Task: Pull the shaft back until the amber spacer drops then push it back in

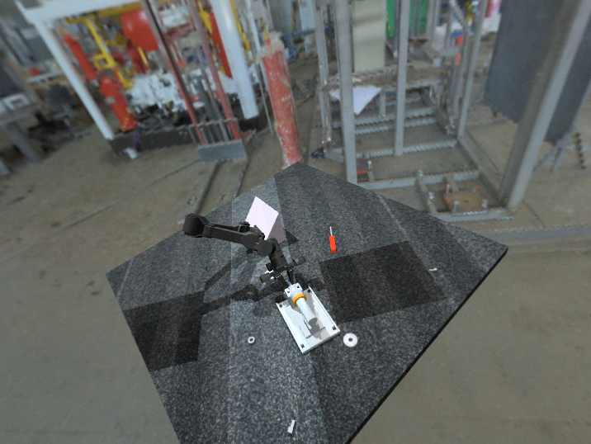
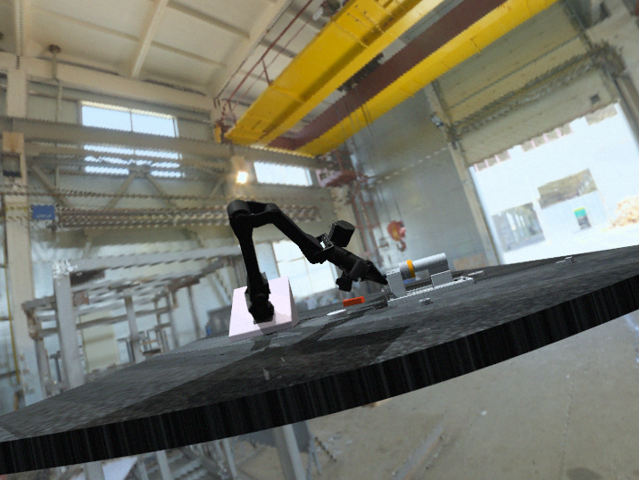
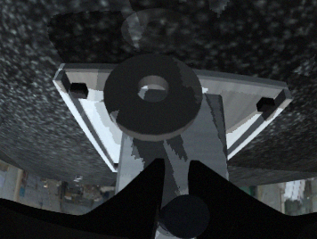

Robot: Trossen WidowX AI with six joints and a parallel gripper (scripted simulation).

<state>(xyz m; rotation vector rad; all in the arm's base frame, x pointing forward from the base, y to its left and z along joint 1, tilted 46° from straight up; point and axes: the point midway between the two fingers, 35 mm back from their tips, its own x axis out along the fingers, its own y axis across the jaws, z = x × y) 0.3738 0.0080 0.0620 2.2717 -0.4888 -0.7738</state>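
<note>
Right now the thin dark blue shaft is 50 mm ahead of my gripper tip, 20 mm above it and 10 mm to the right of it. The rest, counted from my gripper tip: amber spacer: 80 mm ahead, 20 mm above, 10 mm to the right; white block: 110 mm ahead, 10 mm to the right, 10 mm below; grey round piece: 160 mm behind, 50 mm below, 10 mm to the right.
</note>
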